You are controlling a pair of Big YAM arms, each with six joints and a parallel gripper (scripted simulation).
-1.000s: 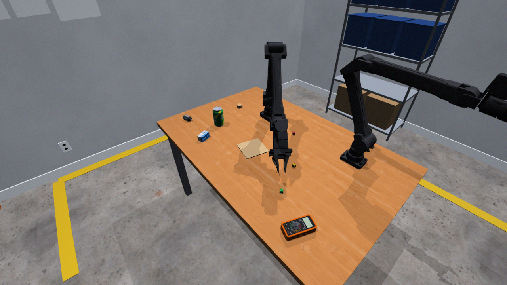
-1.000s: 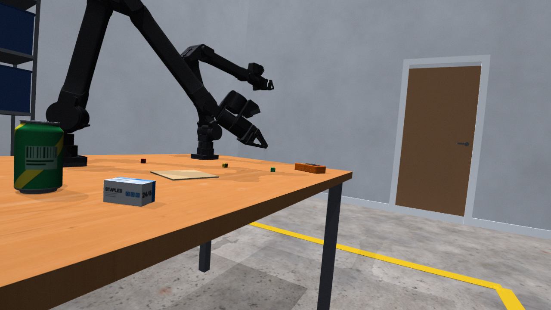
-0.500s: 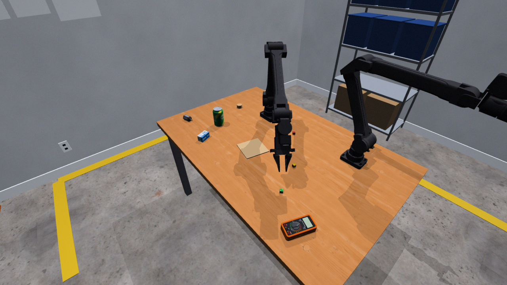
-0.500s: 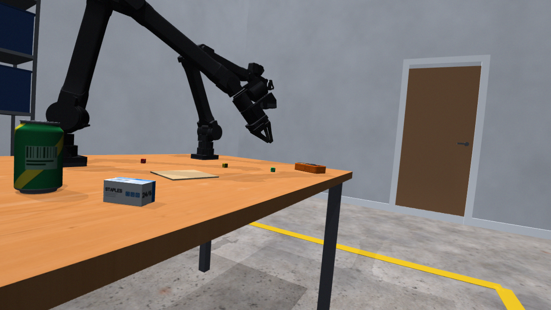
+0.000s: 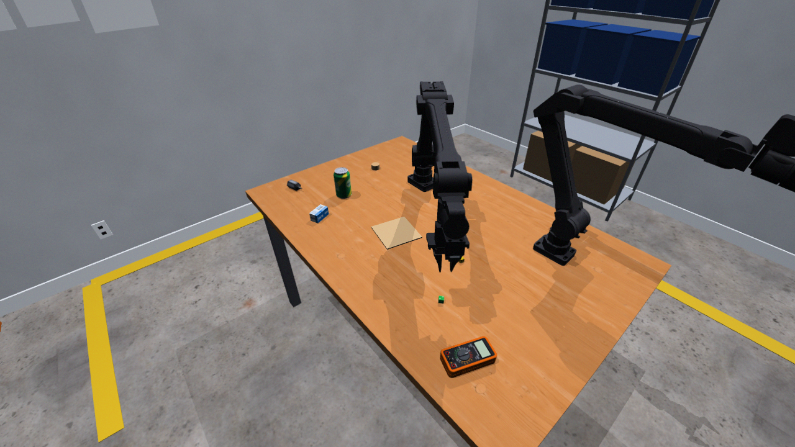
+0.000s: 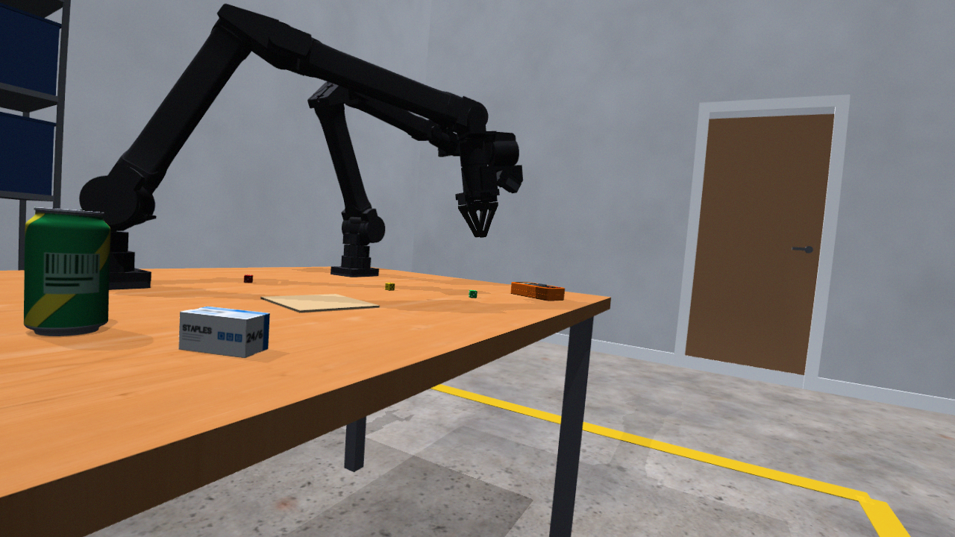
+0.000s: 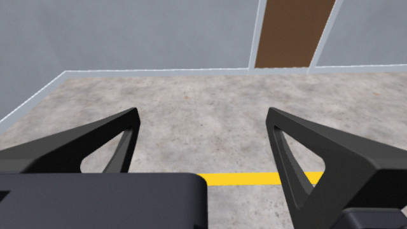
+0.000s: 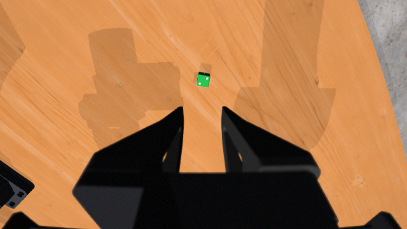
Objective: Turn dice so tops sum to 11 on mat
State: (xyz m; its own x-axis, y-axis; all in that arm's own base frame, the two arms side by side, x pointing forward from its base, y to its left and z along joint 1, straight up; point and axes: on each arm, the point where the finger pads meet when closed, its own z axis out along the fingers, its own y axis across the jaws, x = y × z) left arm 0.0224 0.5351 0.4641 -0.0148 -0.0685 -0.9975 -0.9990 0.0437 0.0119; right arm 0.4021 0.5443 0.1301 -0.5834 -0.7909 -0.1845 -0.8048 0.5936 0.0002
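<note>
The green die is 13 cm below my right hand and 1 cm to the right of it. Also, from my right hand: yellow die 18 cm behind, 13 cm below, 7 cm to the right; then tan mat 33 cm to the right, 14 cm below, 13 cm behind; then red die 41 cm behind, 26 cm to the right, 13 cm below.
</note>
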